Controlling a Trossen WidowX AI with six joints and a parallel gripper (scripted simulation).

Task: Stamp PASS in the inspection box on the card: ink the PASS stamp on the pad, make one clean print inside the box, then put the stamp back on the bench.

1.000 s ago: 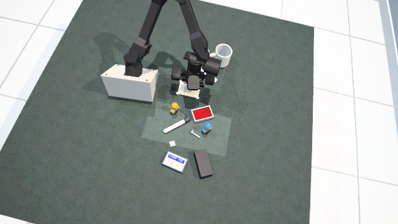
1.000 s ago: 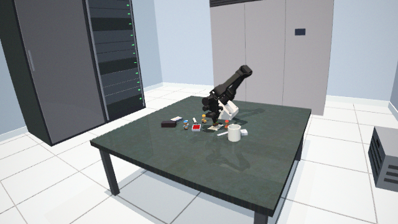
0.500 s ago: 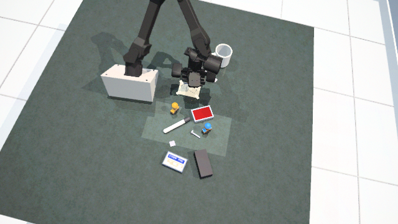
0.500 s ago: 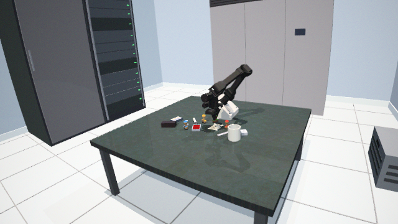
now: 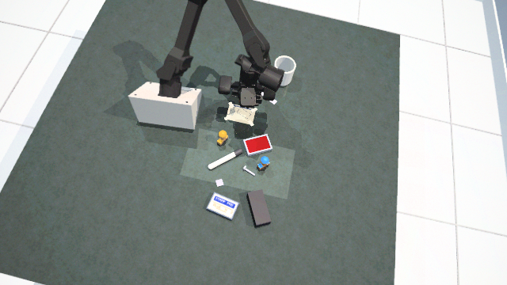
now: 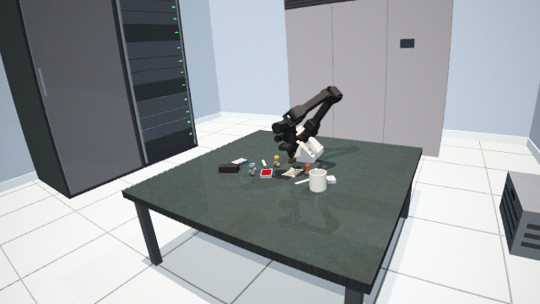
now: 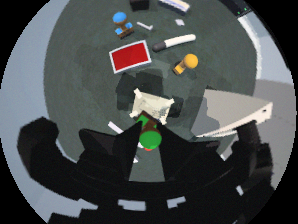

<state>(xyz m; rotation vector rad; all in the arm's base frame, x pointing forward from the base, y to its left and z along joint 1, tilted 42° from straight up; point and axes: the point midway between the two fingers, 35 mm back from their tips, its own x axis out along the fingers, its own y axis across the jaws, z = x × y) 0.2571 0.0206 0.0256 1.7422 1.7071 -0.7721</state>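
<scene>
The white card lies 1 cm behind my gripper tip and 9 cm below it. The rest, counted from my gripper tip: yellow-knobbed stamp (6 cm behind, 12 cm to the right, 7 cm below); green-knobbed pass stamp (right at my gripper tip); red-knobbed stamp (1 cm behind, 8 cm to the left, 7 cm below).
</scene>
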